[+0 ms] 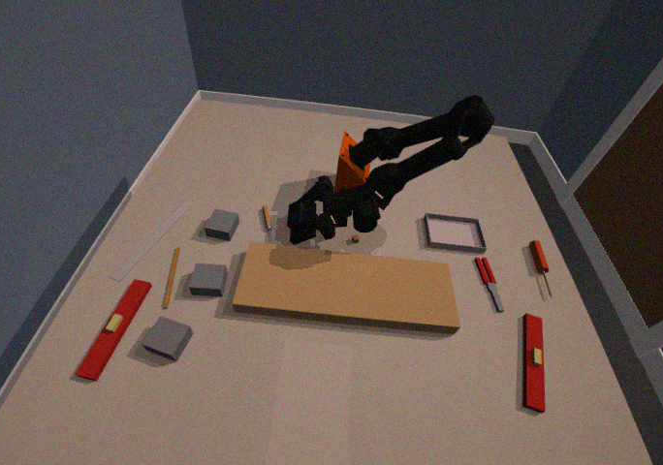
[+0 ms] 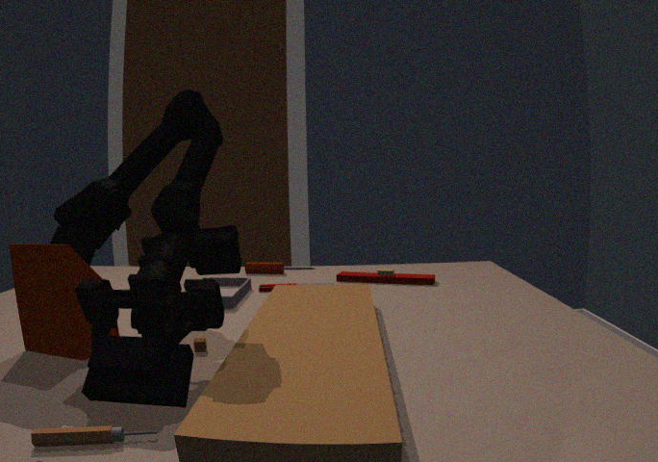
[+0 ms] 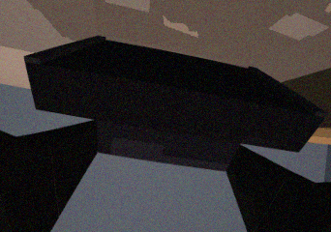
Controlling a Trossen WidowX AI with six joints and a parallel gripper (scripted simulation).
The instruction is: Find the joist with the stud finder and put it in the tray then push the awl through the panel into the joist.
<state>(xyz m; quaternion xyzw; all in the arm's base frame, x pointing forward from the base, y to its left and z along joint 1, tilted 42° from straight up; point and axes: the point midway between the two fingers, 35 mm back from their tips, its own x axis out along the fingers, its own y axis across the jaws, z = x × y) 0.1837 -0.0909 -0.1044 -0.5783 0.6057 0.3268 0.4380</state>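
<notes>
Right now the stud finder is 2 cm ahead of my gripper tip and 1 cm below it. Round my gripper tip: awl 8 cm to the right, 5 cm below; pencil 17 cm ahead, 30 cm to the right, 6 cm below; small cube 4 cm ahead, 17 cm to the left, 5 cm below.
</notes>
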